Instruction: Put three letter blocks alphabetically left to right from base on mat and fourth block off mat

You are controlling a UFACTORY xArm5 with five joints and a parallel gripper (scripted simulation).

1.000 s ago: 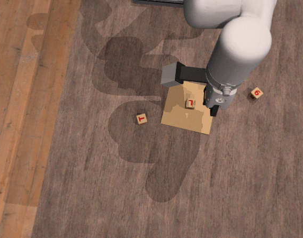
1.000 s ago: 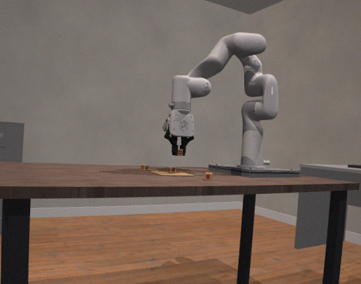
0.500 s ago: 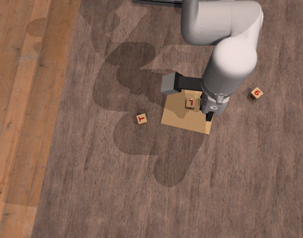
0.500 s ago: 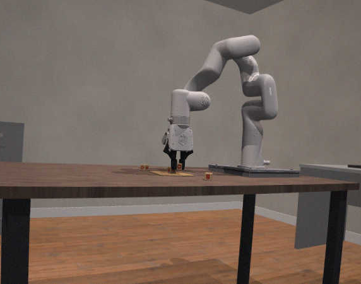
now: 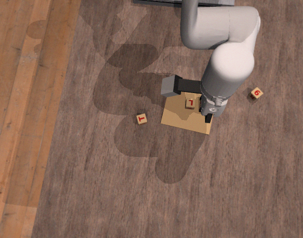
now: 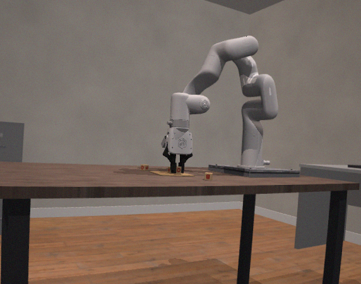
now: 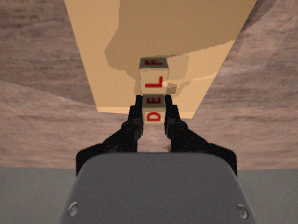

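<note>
My hand is 10 mm short of the tan mat, 40 mm to the left of it and 30 mm above it.
</note>
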